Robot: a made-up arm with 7 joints. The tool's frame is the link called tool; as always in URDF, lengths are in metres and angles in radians. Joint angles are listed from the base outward. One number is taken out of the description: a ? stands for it. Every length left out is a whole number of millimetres.
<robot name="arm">
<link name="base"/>
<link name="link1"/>
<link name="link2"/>
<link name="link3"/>
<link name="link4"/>
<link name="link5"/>
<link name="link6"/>
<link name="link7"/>
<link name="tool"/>
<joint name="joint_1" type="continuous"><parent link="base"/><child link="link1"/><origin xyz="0 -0.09 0.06"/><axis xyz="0 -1 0"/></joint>
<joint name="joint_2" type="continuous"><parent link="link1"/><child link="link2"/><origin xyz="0 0 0.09"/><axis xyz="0 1 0"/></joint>
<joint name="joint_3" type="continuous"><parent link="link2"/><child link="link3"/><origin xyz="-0.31 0 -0.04"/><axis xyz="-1 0 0"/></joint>
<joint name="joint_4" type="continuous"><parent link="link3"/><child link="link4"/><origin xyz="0 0.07 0.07"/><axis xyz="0 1 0"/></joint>
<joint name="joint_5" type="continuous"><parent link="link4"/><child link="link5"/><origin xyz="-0.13 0 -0.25"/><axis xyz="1 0 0"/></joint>
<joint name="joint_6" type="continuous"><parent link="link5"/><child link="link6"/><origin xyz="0 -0.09 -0.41"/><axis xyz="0 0 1"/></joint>
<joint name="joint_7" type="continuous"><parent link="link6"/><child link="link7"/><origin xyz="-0.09 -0.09 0"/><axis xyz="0 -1 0"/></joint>
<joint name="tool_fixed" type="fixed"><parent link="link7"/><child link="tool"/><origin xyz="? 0 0.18"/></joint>
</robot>
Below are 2 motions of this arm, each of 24 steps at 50 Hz.
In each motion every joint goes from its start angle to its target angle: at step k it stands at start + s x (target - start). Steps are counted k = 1, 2, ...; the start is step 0. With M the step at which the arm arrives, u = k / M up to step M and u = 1 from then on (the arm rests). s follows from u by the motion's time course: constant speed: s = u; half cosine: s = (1 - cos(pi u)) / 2; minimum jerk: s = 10 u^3 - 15 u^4 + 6 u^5.
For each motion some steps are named. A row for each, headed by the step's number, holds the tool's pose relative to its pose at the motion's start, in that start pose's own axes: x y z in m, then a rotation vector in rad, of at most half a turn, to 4 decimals.
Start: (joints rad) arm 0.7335 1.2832 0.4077 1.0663 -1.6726 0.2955 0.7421
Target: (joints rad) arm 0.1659 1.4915 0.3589 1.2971 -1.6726 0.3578 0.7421
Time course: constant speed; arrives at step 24
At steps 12, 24:
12: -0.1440 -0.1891 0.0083 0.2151 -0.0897 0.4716
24: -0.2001 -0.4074 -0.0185 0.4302 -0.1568 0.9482

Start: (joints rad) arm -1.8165 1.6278 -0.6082 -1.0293 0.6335 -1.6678 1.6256
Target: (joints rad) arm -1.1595 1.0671 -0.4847 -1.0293 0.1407 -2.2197 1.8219
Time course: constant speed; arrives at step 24
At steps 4, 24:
4: -0.0324 0.0195 -0.0414 0.0582 -0.0136 -0.0990
24: -0.0999 0.2815 -0.0762 0.1377 0.1386 -0.7350

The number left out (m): 0.1
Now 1 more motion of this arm.
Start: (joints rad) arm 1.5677 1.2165 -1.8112 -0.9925 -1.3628 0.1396 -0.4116
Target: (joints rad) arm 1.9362 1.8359 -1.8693 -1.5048 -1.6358 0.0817 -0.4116
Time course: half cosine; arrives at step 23
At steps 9, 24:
9: -0.0158 -0.0347 0.0233 -0.0492 0.0433 -0.2580
24: -0.0668 -0.0834 0.0769 -0.1698 0.1452 -0.7789

